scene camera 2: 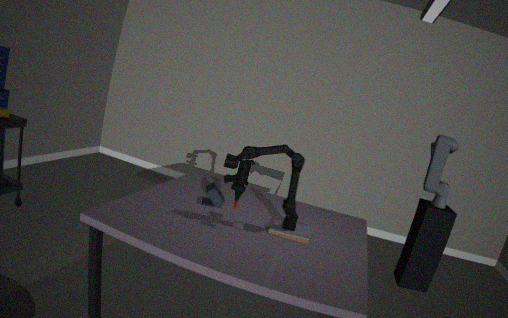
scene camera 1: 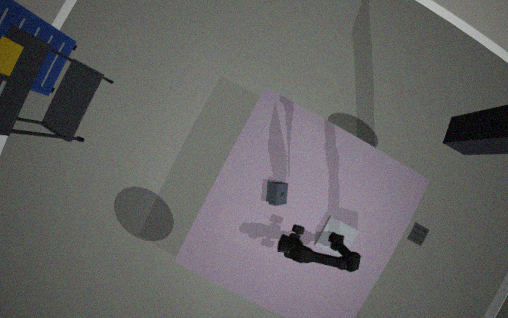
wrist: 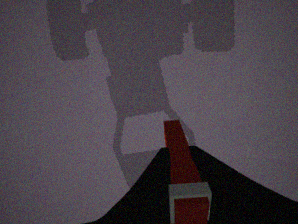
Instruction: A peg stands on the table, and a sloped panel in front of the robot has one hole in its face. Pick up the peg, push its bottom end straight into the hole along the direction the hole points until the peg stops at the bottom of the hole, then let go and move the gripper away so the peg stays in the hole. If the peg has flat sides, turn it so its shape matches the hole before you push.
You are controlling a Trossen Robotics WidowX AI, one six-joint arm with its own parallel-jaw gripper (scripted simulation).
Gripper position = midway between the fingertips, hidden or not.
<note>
My gripper [wrist: 178, 153] carries a red peg.
</note>
